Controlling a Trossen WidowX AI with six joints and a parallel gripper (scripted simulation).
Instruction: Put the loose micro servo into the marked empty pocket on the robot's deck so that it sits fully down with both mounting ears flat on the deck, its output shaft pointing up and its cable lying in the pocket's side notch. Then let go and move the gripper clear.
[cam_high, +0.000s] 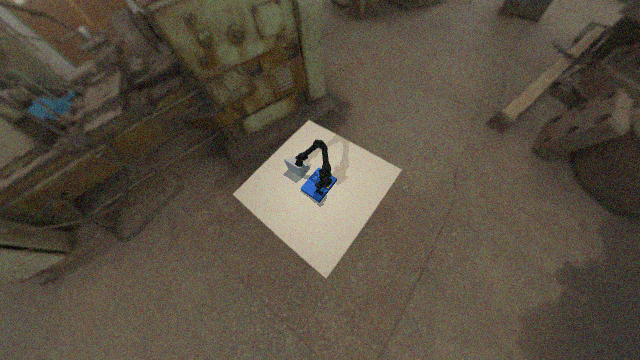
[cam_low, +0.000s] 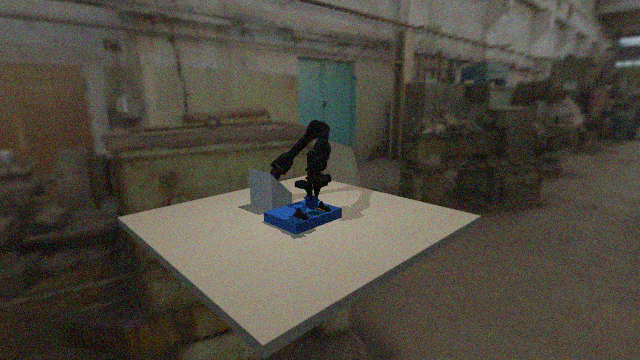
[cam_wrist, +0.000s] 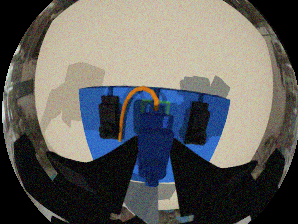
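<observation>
The blue robot deck lies 120 mm behind my gripper tip, 10 mm to the right of it and 100 mm below it.
</observation>
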